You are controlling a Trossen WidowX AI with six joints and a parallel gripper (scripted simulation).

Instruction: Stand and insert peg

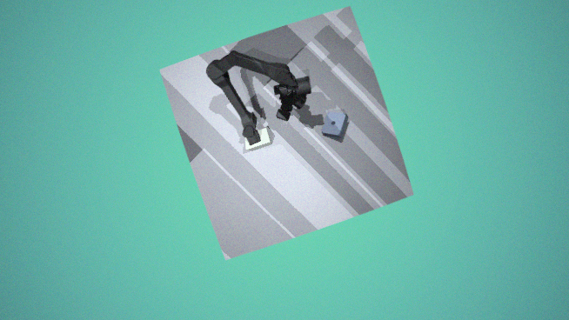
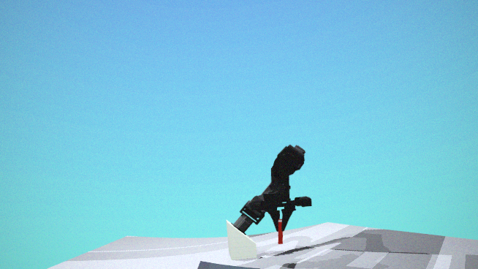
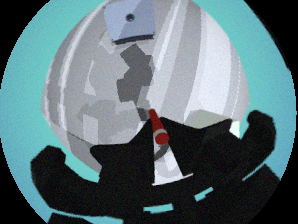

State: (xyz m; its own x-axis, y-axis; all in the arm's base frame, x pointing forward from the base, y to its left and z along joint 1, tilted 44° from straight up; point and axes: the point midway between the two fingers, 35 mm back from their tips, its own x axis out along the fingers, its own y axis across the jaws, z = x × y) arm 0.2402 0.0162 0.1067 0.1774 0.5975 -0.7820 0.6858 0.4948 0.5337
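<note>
Right now the sloped blue-grey panel is 21 cm ahead of my gripper tip, 18 cm to the right of it and 7 cm below it. Also, from my gripper tip: red peg: 2 cm above.
</note>
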